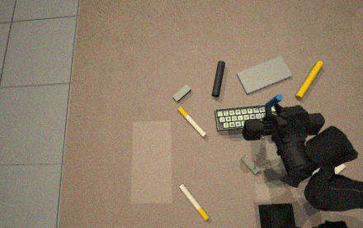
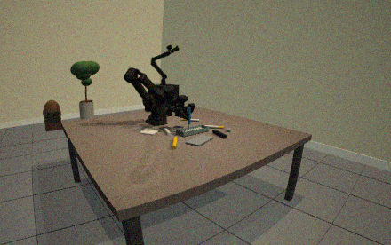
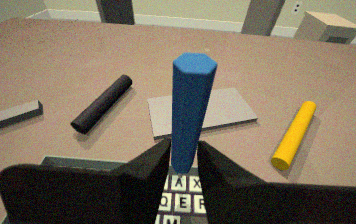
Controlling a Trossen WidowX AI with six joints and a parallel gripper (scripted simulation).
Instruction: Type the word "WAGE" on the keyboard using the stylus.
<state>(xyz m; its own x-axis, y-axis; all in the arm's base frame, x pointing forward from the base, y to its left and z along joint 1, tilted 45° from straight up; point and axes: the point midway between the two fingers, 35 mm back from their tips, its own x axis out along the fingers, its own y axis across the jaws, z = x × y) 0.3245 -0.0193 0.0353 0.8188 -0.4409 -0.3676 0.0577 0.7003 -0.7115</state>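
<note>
Right now my gripper tip is 120 mm short of the grey plate, 40 mm to the left of it and 90 mm above it. Also, from my gripper tip: blue stylus: 20 mm below; then black cylinder: 130 mm ahead, 120 mm to the left, 80 mm below; then yellow cylinder: 80 mm ahead, 170 mm to the right, 80 mm below.
</note>
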